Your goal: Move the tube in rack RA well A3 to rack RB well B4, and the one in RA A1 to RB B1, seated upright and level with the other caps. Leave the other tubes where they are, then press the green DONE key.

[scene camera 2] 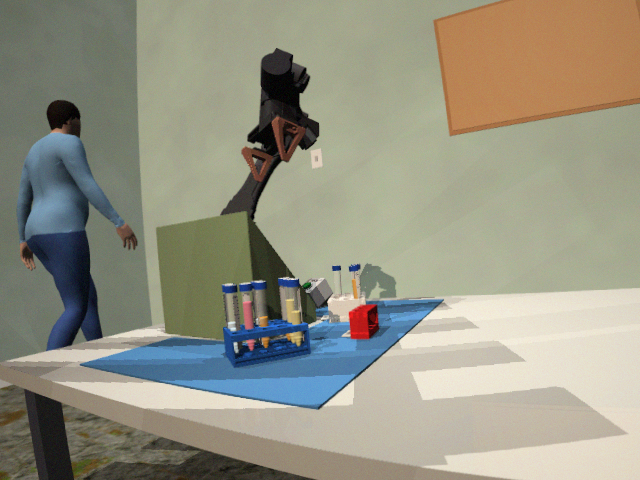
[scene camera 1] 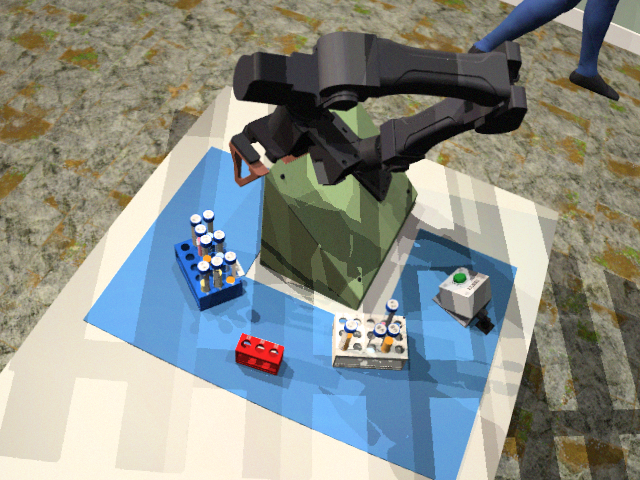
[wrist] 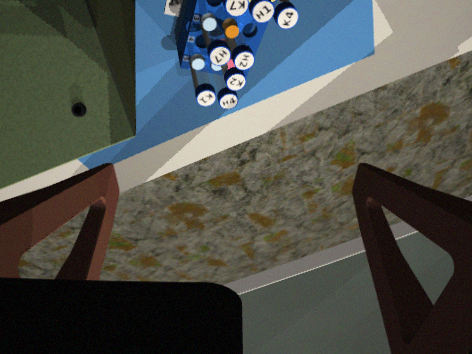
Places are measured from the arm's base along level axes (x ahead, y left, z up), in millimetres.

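Pixels of known places: gripper, fingertip midpoint: [scene camera 2: 271, 171] [scene camera 1: 261, 171] [wrist: 235, 176]; arm's base, link origin: [scene camera 2: 214, 259].
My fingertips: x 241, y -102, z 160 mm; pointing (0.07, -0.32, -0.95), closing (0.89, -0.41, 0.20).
Note:
Ahead of a thing's pixels: the offset from my fingertips to its top centre. "pt": to the spot under its first point. Level surfaces: height alone.
My gripper [scene camera 2: 271, 169] [wrist: 235, 176] is open and empty, high above the mat near the green block. Blue rack RA @[dz -277, dx +14, dy -92 mm] [scene camera 1: 222, 298] [scene camera 2: 273, 356] [wrist: 186, 30] holds several upright tubes. In the wrist view, the cap marked H7 @[pt dz -202, dx -4, dy -74 mm] [wrist: 220, 55] belongs to a tube beside the rack's 3 label. The cap marked K7 @[dz -203, dx +30, dy -38 mm] [wrist: 237, 6] shows at the top edge; its well is cut off. The white rack @[dz -277, dx +45, dy +236 mm] [scene camera 1: 369, 361] [scene camera 2: 338, 310] holds several blue-capped tubes; its well labels are unreadable. The green DONE key @[dz -253, dx -125, dy +365 mm] [scene camera 1: 459, 277] [scene camera 2: 306, 285] sits on a tilted grey box.
A red three-hole block @[dz -277, dx +140, dy +62 mm] [scene camera 1: 259, 356] [scene camera 2: 363, 321] stands on the blue mat @[dz -327 mm] [scene camera 1: 289, 408] [scene camera 2: 310, 395] between the racks. The large green block [scene camera 1: 310, 248] [scene camera 2: 201, 279] rises beside the racks under the arm. A person [scene camera 2: 56, 186] stands beyond the table.

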